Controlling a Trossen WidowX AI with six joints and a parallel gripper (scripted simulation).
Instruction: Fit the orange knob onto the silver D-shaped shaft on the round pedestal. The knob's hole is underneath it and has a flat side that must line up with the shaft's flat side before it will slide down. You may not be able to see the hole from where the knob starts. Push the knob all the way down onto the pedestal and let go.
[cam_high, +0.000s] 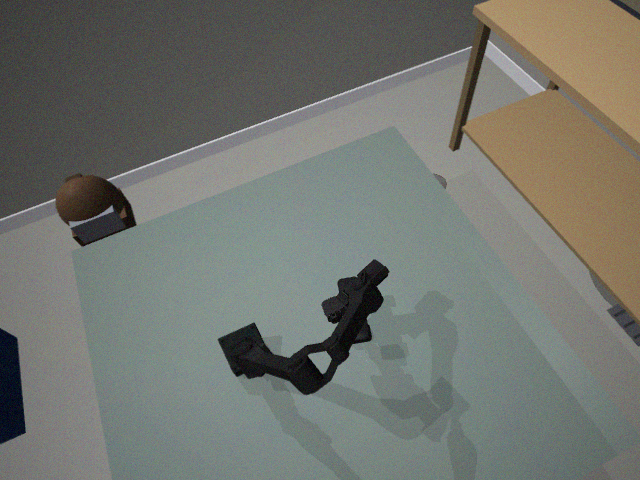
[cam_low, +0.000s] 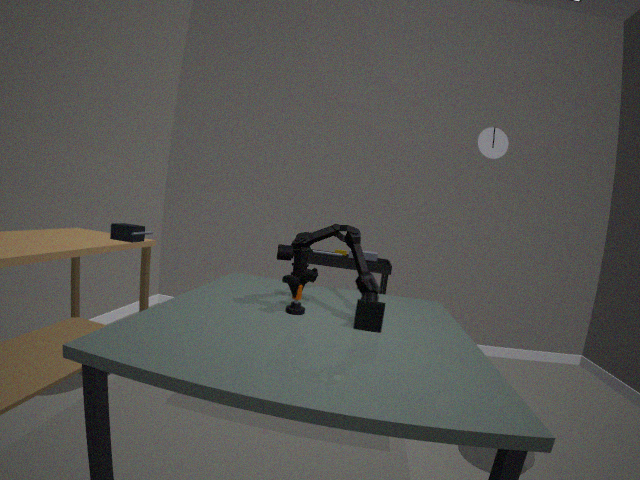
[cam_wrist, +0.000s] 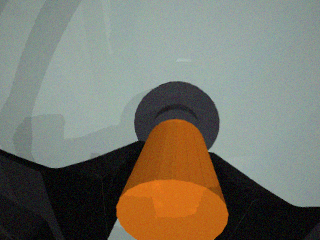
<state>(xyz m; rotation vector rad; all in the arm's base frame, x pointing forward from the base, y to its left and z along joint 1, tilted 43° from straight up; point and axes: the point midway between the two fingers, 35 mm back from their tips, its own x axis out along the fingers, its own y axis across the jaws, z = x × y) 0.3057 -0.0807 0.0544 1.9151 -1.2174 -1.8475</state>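
The orange knob is 3 cm above my gripper tip. The rest, counted from my gripper tip: dark round pedestal: 4 cm below.
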